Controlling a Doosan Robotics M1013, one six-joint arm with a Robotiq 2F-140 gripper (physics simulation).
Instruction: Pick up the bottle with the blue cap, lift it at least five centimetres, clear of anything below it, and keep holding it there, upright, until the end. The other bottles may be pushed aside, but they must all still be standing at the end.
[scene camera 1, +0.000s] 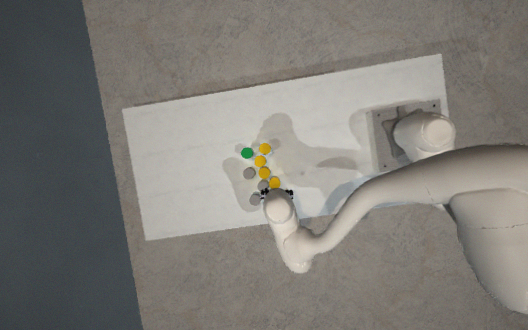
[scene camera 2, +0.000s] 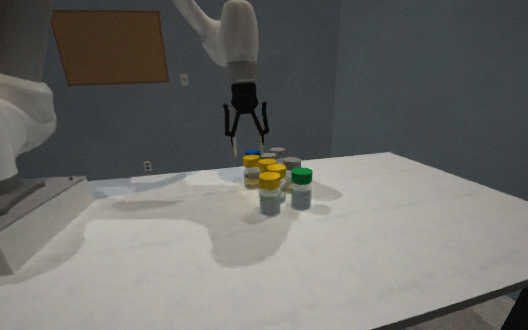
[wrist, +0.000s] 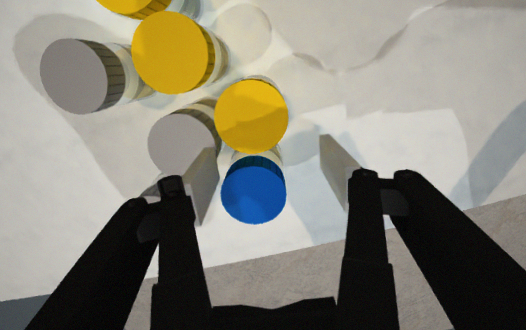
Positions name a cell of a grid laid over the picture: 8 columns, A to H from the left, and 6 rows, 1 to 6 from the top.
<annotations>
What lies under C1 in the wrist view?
A yellow-capped bottle.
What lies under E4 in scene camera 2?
A green-capped bottle.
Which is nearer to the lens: the grey-capped bottle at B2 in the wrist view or the yellow-capped bottle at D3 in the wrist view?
The yellow-capped bottle.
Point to a blue-capped bottle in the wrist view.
D4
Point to the gripper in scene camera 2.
D3
</annotations>
